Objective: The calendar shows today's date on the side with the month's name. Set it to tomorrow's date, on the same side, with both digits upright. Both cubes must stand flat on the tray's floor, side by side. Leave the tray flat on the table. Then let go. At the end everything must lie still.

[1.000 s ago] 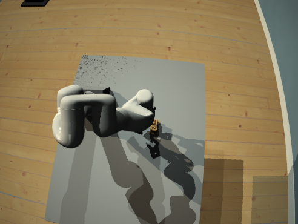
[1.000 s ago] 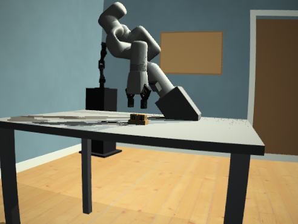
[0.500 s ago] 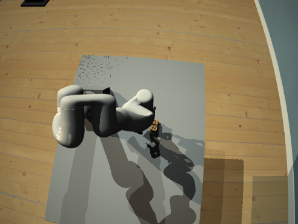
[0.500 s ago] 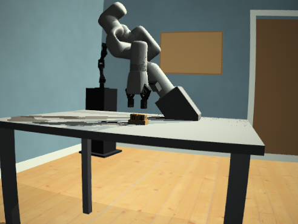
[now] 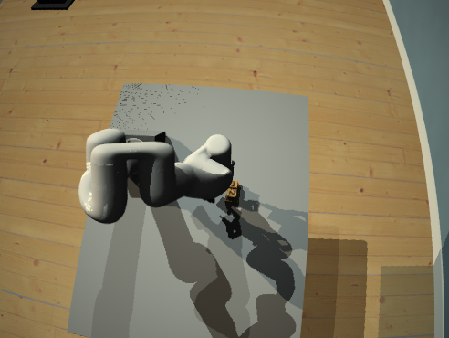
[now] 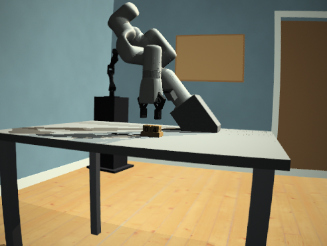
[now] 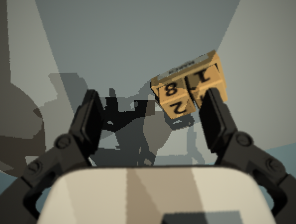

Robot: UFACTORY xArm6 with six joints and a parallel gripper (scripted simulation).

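The wooden number cube is 4 cm ahead of my hand, 1 cm to the left of it and 5 cm below it. Also, from my hand: wooden calendar tray 4 cm ahead, 3 cm to the left, 6 cm below.
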